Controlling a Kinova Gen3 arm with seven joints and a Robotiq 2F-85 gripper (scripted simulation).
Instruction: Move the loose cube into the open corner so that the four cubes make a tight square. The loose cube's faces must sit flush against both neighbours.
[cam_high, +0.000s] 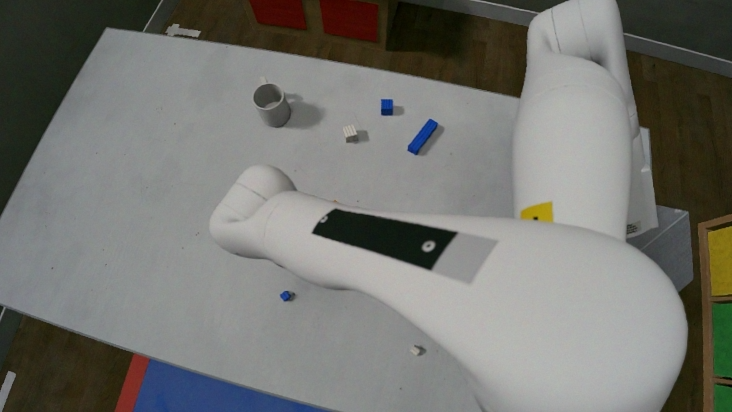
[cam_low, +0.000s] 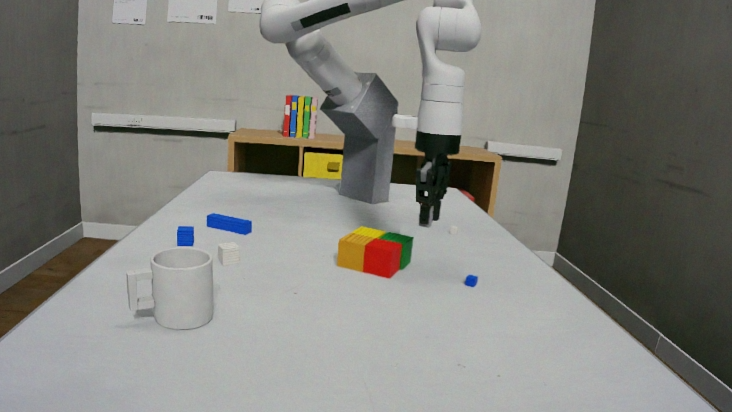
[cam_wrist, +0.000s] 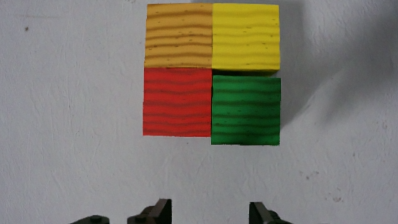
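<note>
The green cube lies 6 cm behind my hand, 3 cm to the right of it and 9 cm below it. From my hand the other things lie so: yellow cube: 10 cm behind, 7 cm to the right, 9 cm below; then tiny blue cube: 6 cm ahead, 7 cm to the left, 11 cm below; then red cube: 3 cm behind, 7 cm to the right, 9 cm below.
</note>
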